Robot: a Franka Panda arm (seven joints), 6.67 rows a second.
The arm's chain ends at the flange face. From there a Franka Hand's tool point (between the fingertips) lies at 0.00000 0.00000 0.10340 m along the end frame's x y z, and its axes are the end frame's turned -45 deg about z.
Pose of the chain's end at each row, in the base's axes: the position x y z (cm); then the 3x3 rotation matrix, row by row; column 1 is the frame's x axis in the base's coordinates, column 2 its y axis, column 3 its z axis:
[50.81 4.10 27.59], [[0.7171 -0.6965 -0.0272], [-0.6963 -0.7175 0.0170], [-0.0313 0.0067 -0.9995]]
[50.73 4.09 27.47], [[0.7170 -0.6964 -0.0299], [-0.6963 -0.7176 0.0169], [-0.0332 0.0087 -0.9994]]
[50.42 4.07 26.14], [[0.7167 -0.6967 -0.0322], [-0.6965 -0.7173 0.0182], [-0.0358 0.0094 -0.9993]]
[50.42 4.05 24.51], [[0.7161 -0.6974 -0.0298], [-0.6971 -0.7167 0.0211], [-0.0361 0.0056 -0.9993]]
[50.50 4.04 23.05], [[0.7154 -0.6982 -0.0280], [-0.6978 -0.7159 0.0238], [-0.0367 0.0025 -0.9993]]
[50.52 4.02 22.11], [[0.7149 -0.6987 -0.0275], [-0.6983 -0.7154 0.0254], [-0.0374 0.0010 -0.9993]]
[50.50 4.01 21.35], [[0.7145 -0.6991 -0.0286], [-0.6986 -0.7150 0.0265], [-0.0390 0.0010 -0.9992]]
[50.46 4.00 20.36], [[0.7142 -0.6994 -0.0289], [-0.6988 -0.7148 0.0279], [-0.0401 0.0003 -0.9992]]
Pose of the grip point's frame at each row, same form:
[50.53 4.28 17.26], [[0.9996 0.0146 -0.0272], [0.0150 -0.9997 0.0170], [-0.0269 -0.0174 -0.9995]]
[50.42 4.26 17.14], [[0.9994 0.0146 -0.0299], [0.0151 -0.9998 0.0169], [-0.0296 -0.0173 -0.9994]]
[50.09 4.26 15.81], [[0.9994 0.0141 -0.0322], [0.0147 -0.9997 0.0182], [-0.0320 -0.0187 -0.9993]]
[50.11 4.27 14.18], [[0.9995 0.0132 -0.0298], [0.0139 -0.9997 0.0211], [-0.0295 -0.0216 -0.9993]]
[50.21 4.29 12.72], [[0.9996 0.0122 -0.0280], [0.0128 -0.9996 0.0238], [-0.0277 -0.0242 -0.9993]]
[50.24 4.28 11.78], [[0.9996 0.0115 -0.0275], [0.0121 -0.9996 0.0254], [-0.0272 -0.0257 -0.9993]]
[50.20 4.28 11.02], [[0.9996 0.0109 -0.0286], [0.0116 -0.9996 0.0265], [-0.0283 -0.0269 -0.9992]]
[50.16 4.29 10.03], [[0.9996 0.0105 -0.0289], [0.0113 -0.9996 0.0279], [-0.0286 -0.0281 -0.9992]]

